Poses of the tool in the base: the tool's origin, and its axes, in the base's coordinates. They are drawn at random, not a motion.
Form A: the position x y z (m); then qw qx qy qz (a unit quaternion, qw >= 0).
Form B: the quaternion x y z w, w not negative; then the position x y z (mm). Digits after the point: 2 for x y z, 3 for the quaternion.
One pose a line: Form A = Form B
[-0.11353 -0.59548 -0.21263 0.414 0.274 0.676 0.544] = [0.274 0.676 0.544 0.414 -113.53 -595.48 -212.63]
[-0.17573 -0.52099 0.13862 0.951 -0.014 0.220 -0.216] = [-0.014 0.220 -0.216 0.951 -175.73 -520.99 138.62]
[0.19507 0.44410 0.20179 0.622 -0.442 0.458 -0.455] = [-0.442 0.458 -0.455 0.622 195.07 444.10 201.79]
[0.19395 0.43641 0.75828 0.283 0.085 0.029 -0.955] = [0.085 0.029 -0.955 0.283 193.95 436.41 758.28]
